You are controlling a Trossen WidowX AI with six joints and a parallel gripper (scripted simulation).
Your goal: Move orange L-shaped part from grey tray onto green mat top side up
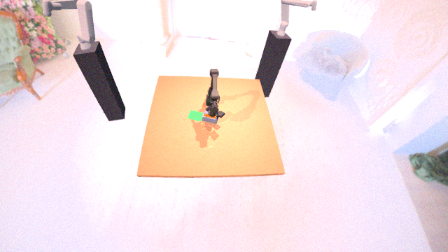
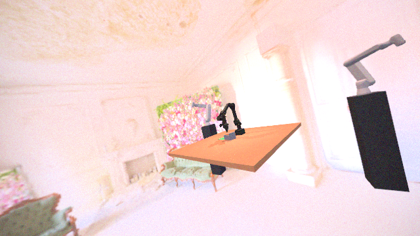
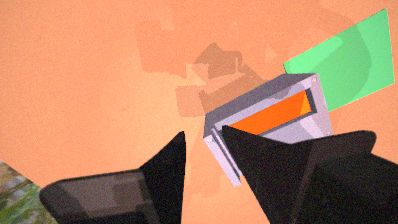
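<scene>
The orange L-shaped part lies 80 mm behind my gripper tip, 20 mm to the right of it and 60 mm below it. From my gripper tip the other things lie so: green mat: 160 mm behind, 170 mm to the right, 120 mm below.
</scene>
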